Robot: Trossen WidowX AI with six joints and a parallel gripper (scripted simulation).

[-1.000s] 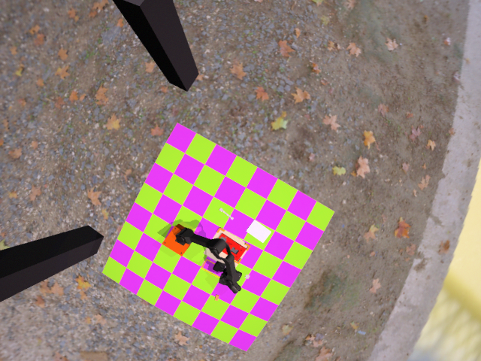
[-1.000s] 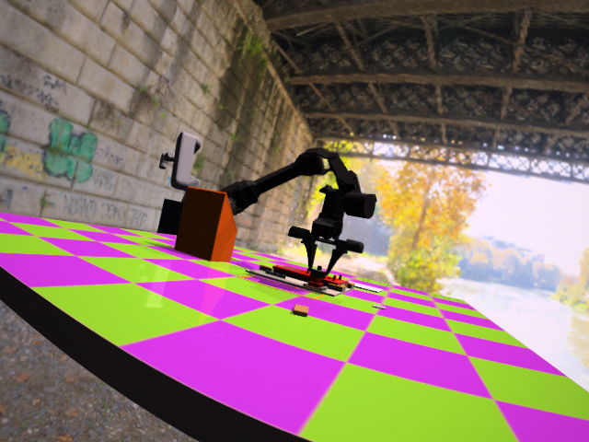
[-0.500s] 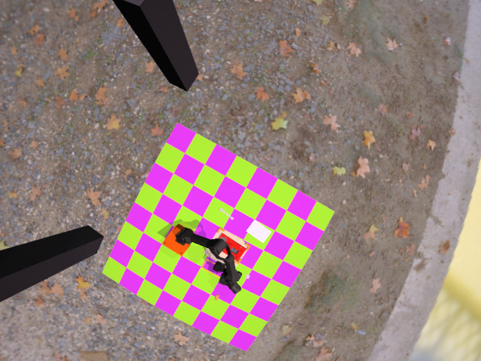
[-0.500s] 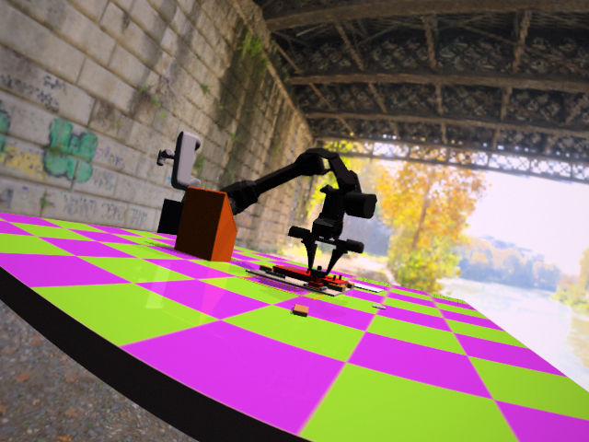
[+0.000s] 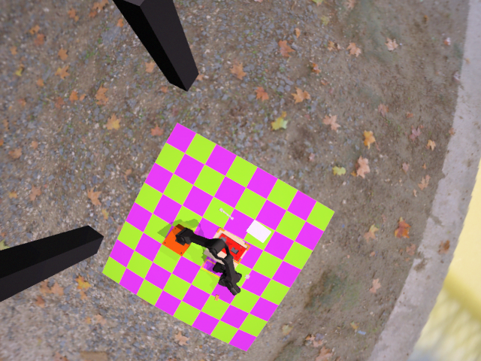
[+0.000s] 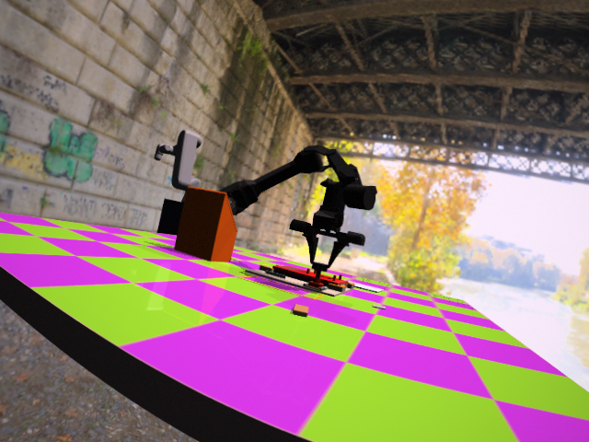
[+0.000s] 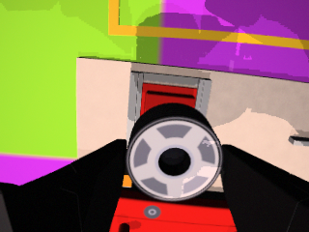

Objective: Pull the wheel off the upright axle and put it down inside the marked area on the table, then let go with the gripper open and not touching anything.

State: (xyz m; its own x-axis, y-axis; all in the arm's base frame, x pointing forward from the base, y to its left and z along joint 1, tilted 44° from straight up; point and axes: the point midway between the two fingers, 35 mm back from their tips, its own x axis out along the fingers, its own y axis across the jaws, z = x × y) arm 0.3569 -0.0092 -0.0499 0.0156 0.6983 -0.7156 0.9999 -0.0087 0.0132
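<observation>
Now: gripper tip 3 cm above the upright post. Round my gripper tip: brown block: 6 cm ahead, 28 cm to the right, 6 cm below; white sheet: 7 cm ahead, 31 cm to the left, 6 cm below; wheel: right at my gripper tip.
</observation>
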